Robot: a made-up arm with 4 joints. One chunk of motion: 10 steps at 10 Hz.
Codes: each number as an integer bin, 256 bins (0 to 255) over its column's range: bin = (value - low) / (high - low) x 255, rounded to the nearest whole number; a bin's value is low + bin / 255 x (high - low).
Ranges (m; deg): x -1.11..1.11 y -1.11..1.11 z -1.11..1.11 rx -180..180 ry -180..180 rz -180..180
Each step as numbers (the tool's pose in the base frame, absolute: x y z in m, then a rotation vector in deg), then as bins.
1 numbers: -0.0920 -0.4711 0.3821 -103.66 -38.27 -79.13
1 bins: 117 73 171 54 100 71
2 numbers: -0.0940 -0.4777 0.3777 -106.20 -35.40 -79.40
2 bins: 117 73 171 52 102 71
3 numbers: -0.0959 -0.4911 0.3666 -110.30 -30.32 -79.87
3 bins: 116 71 170 49 106 71
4 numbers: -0.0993 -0.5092 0.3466 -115.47 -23.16 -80.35
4 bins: 116 69 167 46 111 71
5 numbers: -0.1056 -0.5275 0.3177 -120.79 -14.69 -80.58
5 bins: 115 67 164 42 117 70
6 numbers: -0.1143 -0.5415 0.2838 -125.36 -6.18 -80.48
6 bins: 114 65 160 39 123 70
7 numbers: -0.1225 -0.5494 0.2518 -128.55 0.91 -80.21
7 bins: 113 64 156 36 128 71
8 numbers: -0.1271 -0.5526 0.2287 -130.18 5.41 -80.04
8 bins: 113 64 154 35 131 71
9 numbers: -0.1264 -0.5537 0.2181 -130.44 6.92 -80.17
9 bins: 113 64 153 35 132 71
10 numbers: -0.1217 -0.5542 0.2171 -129.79 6.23 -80.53
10 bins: 114 64 152 36 132 70
